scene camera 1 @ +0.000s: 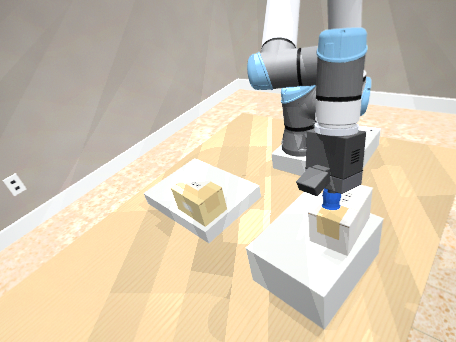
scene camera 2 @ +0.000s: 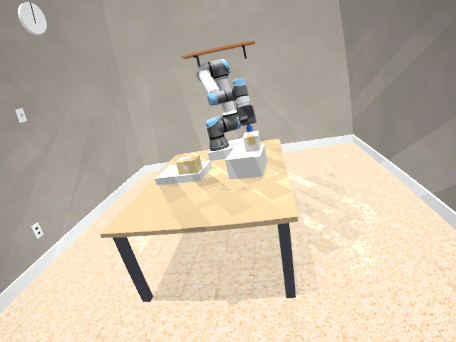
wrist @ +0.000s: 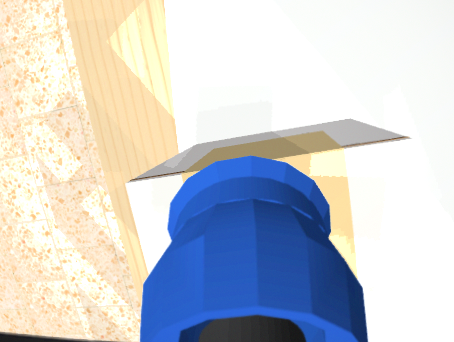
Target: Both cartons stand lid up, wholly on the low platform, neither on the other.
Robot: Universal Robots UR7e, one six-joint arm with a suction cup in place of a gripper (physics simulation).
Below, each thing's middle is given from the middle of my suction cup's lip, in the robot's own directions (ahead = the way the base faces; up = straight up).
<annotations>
The white carton with tan lid point(scene camera 1: 338, 230) is 5 cm behind my suction cup, 1 cm to the right of it and 8 cm below it. The rest, counted from my suction cup: tall white block point(scene camera 1: 314, 280) 5 cm to the right, 19 cm below.
</annotations>
